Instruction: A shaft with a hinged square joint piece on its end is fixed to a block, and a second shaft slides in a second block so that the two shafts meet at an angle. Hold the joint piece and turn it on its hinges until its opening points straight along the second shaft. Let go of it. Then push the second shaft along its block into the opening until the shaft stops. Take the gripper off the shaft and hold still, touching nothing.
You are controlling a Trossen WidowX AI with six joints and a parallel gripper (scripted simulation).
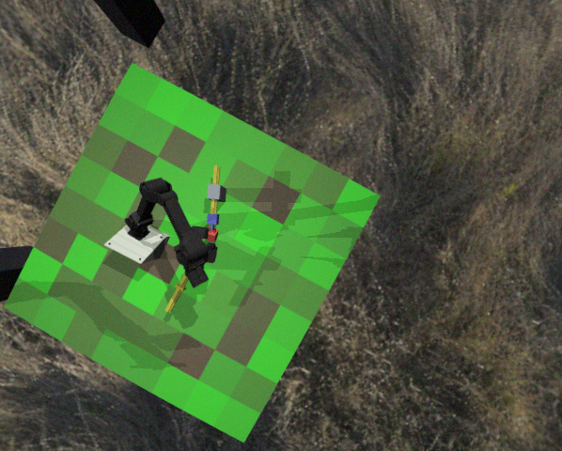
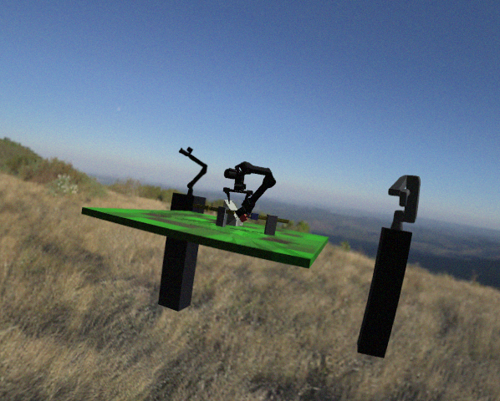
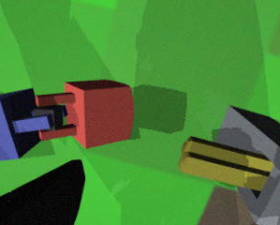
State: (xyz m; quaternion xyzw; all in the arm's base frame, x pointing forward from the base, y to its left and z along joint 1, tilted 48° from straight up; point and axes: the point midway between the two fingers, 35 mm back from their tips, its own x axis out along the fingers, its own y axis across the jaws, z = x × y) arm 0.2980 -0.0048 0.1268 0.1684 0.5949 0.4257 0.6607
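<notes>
Right now the red joint piece is 10 mm behind my gripper tip, 60 mm to the left of it and 70 mm below it.
</notes>
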